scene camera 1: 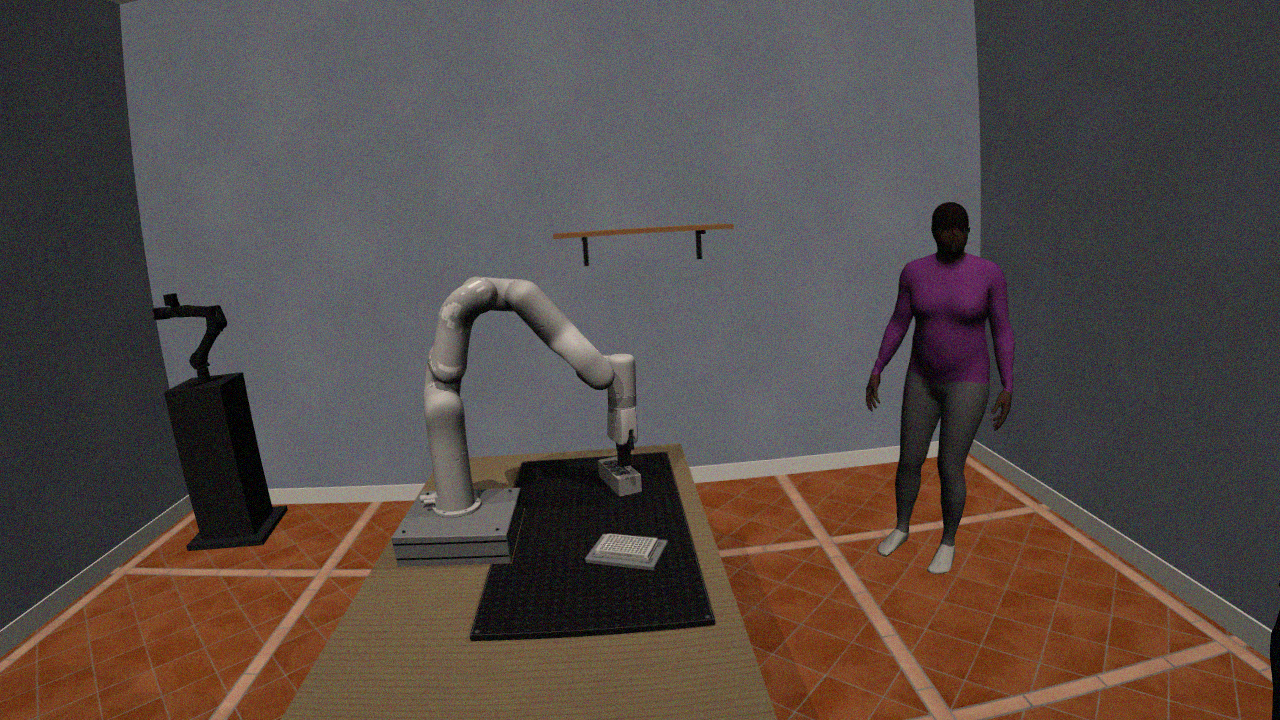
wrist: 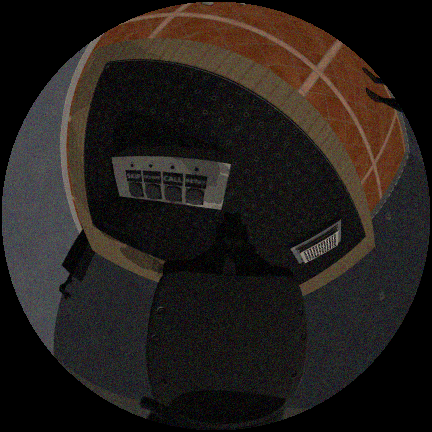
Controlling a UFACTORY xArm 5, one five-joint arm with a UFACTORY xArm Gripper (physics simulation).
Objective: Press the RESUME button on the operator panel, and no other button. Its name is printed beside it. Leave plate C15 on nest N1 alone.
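Where they show: gripper, between the fingertips: (scene camera 1: 624, 465) (wrist: 229, 221); arm's base, origin of its link: (scene camera 1: 457, 507).
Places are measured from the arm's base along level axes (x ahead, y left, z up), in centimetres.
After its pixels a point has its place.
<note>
The grey operator panel (scene camera 1: 623, 483) @(x 45.1, y 7.9, z -2.6 cm) (wrist: 216, 192) @(x 46.1, y 9.1, z -1.0 cm) stands on the black mat. In the wrist view its four round buttons lie in a row: the SKIP button (wrist: 135, 189) @(x 42.9, y 20.4, z -0.7 cm), the second button (wrist: 153, 191) @(x 43.5, y 17.4, z -0.7 cm), the CALL button (wrist: 173, 193) @(x 44.1, y 14.5, z -0.7 cm) and the fourth button (wrist: 194, 195) @(x 44.8, y 11.7, z -0.7 cm). The second and fourth labels are too blurred to read surely. My gripper (scene camera 1: 623, 462) @(x 45.5, y 7.2, z 3.1 cm) (wrist: 229, 221) @(x 45.5, y 7.2, z 3.1 cm) is shut and empty, pointing down close above the panel; contact cannot be told. Its dark fingertips show off the panel's fourth-button end in the wrist view. Plate C15 (scene camera 1: 629, 545) @(x 40.2, y -24.5, z -3.8 cm) (wrist: 321, 248) @(x 39.6, y -24.8, z -3.9 cm) sits on nest N1 (scene camera 1: 617, 563) @(x 36.4, y -29.0, z -5.4 cm).
The black mat (scene camera 1: 581, 604) @(x 26.6, y -41.7, z -6.3 cm) (wrist: 175, 100) @(x 55.8, y 18.9, z -6.3 cm) lies on the wooden table (scene camera 1: 537, 680) @(x 16.0, y -61.6, z -7.6 cm). The arm's grey base (scene camera 1: 456, 537) @(x 0.8, y -16.6, z -0.2 cm) stands at the mat's left. A person (scene camera 1: 950, 331) stands on the floor at the right. A wall shelf (scene camera 1: 642, 231) hangs behind. A dark pedestal (scene camera 1: 221, 461) stands at the left.
</note>
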